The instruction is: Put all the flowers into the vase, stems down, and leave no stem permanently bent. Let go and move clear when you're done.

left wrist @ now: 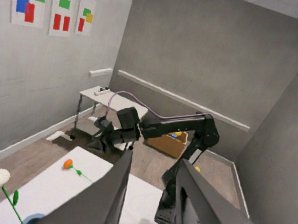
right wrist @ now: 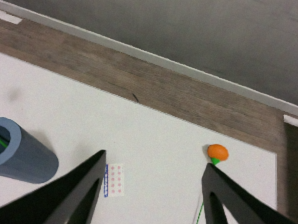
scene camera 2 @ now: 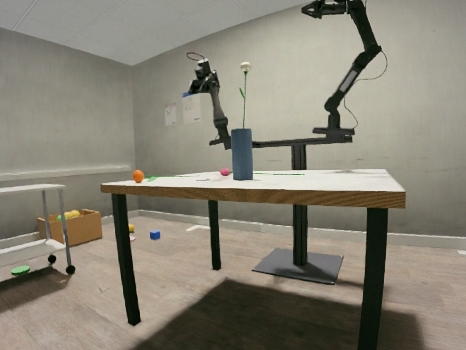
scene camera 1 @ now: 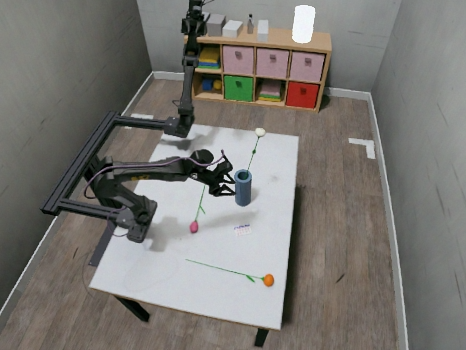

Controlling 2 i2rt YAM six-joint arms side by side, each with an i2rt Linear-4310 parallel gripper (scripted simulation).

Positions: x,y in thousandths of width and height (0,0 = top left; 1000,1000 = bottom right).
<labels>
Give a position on a blue vase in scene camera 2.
At 518,399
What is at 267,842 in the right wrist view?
My right gripper.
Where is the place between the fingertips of my right gripper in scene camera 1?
505,539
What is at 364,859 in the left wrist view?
My left gripper.
</labels>
